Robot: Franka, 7 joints.
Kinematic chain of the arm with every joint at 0, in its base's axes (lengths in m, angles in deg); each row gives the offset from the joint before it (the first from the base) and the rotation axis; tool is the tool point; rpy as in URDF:
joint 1: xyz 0 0 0.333 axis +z
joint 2: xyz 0 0 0 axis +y
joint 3: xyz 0 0 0.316 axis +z
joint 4: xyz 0.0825 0 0 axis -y
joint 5: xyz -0.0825 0 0.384 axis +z
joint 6: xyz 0 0 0 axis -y
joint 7: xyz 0.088 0 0 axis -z
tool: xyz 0 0 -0.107 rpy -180 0 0
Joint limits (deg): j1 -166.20..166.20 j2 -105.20..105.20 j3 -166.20..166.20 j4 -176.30..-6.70 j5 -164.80..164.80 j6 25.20..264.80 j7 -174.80..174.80
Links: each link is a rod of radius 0.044 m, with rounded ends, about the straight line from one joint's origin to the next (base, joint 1, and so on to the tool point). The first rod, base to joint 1, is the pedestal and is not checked.
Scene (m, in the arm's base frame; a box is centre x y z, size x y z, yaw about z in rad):
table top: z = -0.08
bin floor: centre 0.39 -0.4 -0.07 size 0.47 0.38 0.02 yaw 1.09
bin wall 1: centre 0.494 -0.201 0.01 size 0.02 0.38 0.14 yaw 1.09
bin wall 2: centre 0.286 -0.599 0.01 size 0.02 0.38 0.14 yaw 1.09
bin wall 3: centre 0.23 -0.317 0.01 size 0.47 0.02 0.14 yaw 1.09
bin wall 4: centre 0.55 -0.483 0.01 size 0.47 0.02 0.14 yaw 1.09
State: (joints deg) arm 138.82 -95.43 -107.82 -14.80 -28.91 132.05 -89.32
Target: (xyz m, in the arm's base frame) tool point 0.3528 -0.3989 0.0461
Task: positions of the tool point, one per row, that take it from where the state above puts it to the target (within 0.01 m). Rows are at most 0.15 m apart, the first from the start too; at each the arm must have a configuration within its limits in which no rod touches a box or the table.
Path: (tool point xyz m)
1: 0.6945 -0.4595 0.2309
2: 0.6495 -0.4759 0.2522
3: 0.5831 -0.4862 0.2617
4: 0.5262 -0.4630 0.1791
5: 0.4472 -0.4351 0.1045
6: 0.3528 -0.3989 0.0461

